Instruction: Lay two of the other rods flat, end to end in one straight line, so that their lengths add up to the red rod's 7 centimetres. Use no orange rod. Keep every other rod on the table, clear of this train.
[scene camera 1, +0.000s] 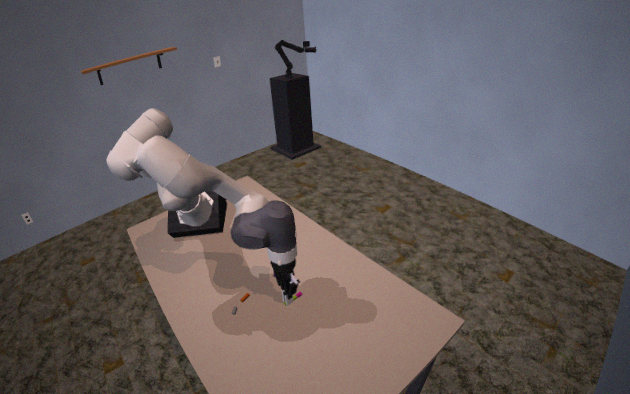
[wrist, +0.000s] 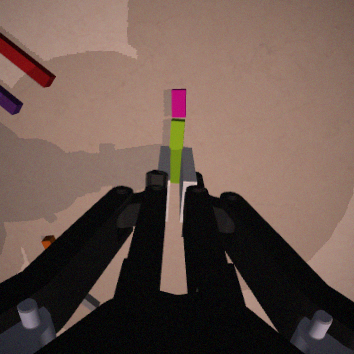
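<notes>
My gripper (scene camera 1: 286, 301) (wrist: 174, 162) points down and is shut on the lime green rod (wrist: 177, 135), which also shows beside the fingertips in the scene view (scene camera 1: 295, 297). The magenta rod (scene camera 1: 299, 294) (wrist: 178, 103) lies on the table just beyond the green rod's far end, nearly in line with it. A thin gap shows between their ends in the wrist view. The red rod (wrist: 27, 62) lies at the upper left of the wrist view, cut off by the edge. Whether the green rod touches the table is hard to tell.
A purple rod (wrist: 10, 101) lies near the red rod. An orange rod (scene camera 1: 245, 297) (wrist: 48, 242) and a grey rod (scene camera 1: 234, 310) (wrist: 91, 300) lie on the table (scene camera 1: 240, 360) to the left of the gripper. The gripper's shadow falls around the rods.
</notes>
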